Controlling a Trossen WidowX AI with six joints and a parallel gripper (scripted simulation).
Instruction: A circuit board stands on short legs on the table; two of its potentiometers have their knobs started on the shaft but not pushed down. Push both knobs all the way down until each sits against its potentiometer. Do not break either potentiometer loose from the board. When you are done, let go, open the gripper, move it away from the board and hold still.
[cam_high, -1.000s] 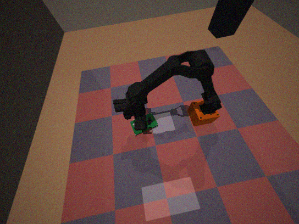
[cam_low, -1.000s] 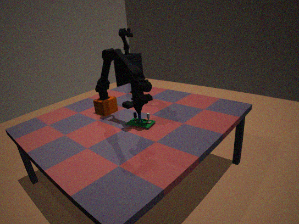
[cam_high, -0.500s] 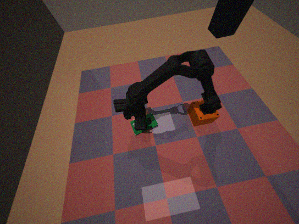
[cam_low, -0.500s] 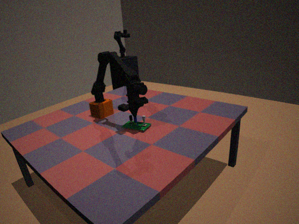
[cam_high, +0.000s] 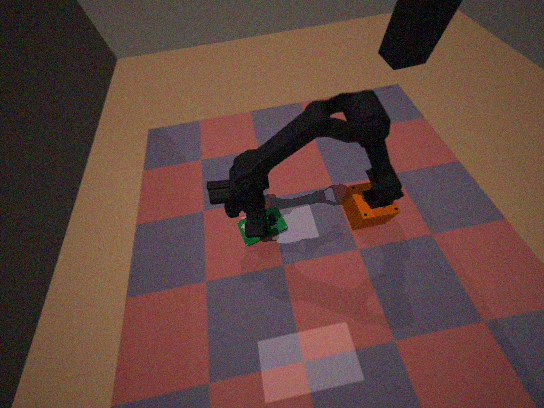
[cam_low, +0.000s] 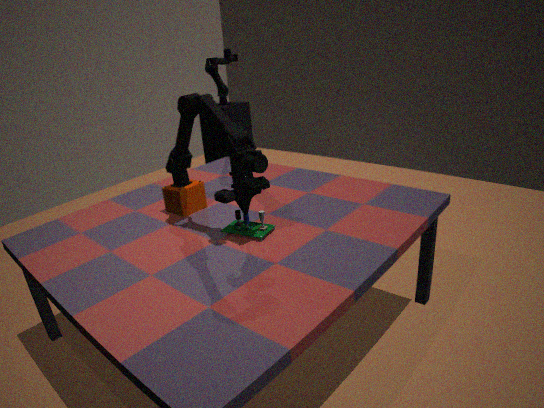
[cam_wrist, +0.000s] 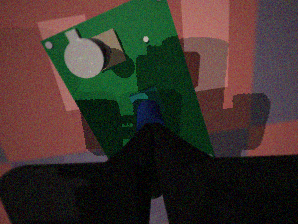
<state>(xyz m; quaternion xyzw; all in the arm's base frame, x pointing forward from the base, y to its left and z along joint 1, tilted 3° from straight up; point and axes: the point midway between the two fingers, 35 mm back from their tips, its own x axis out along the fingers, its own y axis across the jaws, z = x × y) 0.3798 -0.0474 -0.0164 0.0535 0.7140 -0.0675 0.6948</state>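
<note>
Right now my gripper tip is 2 cm above the blue knob. Round my gripper tip: white knob: 5 cm ahead, 2 cm to the left.
</note>
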